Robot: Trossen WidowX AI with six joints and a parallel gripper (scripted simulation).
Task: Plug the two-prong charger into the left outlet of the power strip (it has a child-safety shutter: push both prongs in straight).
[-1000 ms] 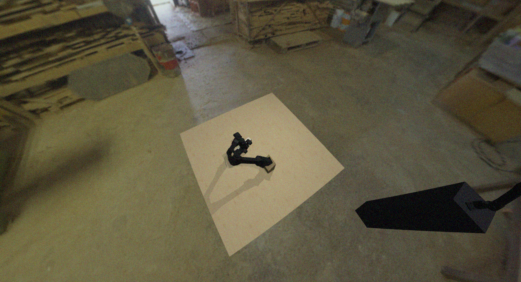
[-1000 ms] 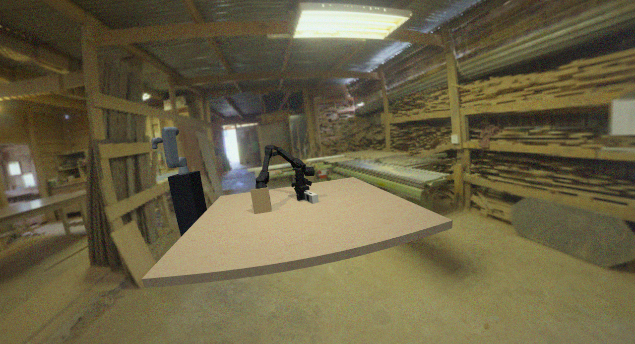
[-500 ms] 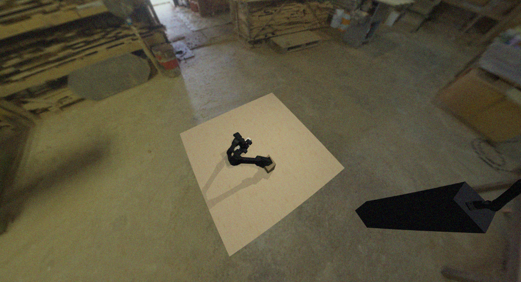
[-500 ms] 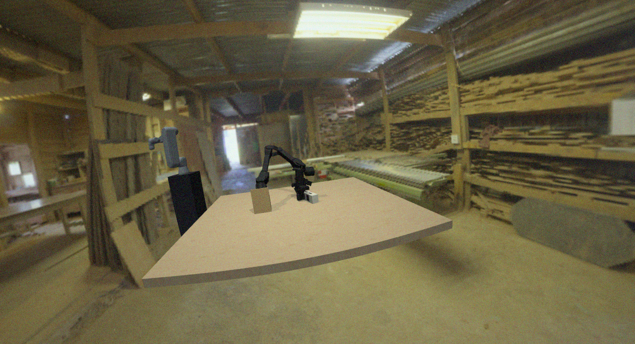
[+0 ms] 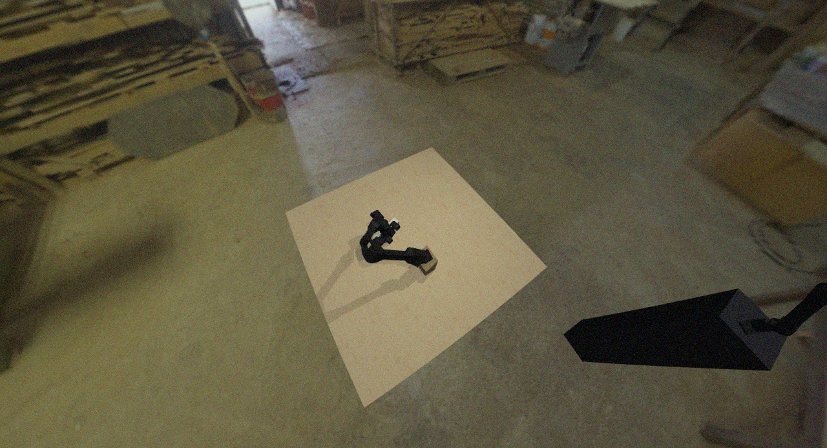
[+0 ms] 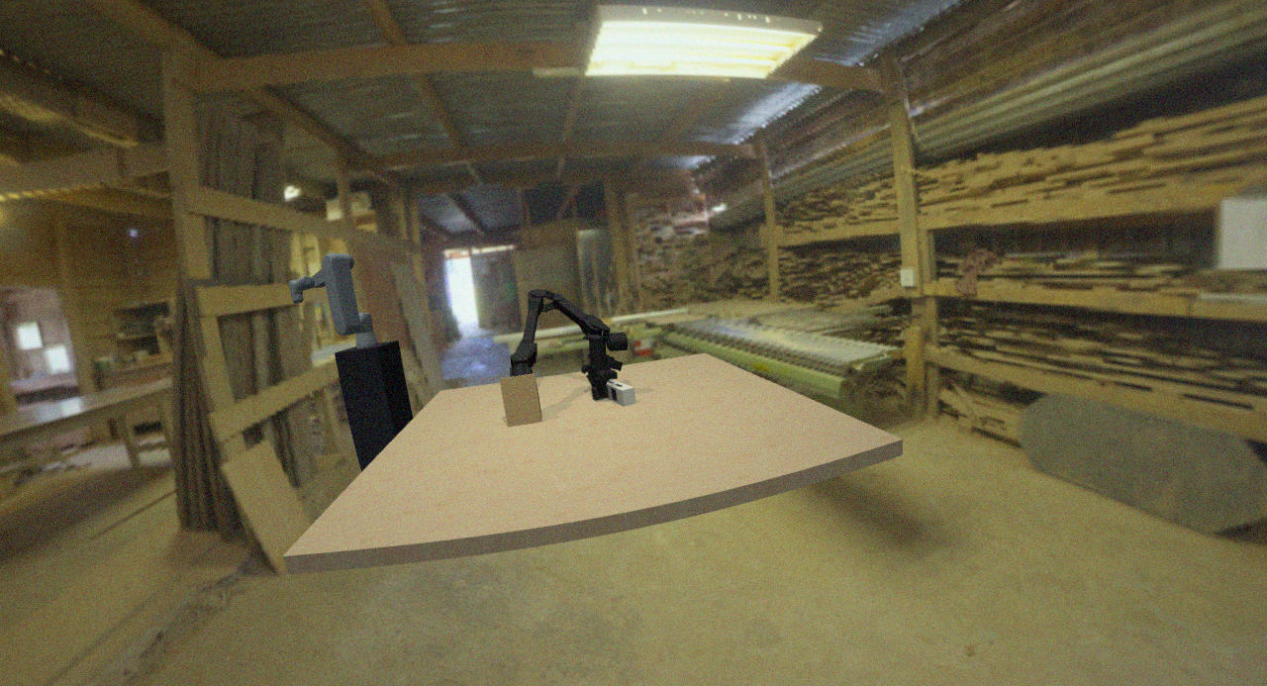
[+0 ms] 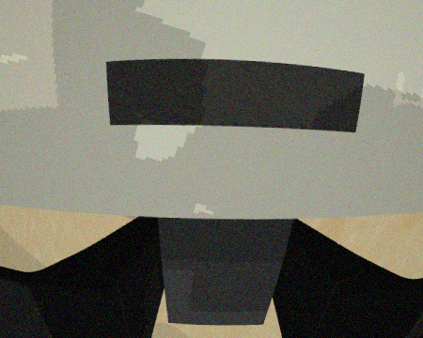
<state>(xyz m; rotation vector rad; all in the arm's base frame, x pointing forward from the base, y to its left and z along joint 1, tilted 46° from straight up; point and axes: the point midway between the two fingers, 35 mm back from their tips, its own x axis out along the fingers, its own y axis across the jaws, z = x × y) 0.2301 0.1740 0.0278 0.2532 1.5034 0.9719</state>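
Right now my gripper tip is 2 cm short of the black two-prong charger, 1 cm to the right of it and 1 cm below it.
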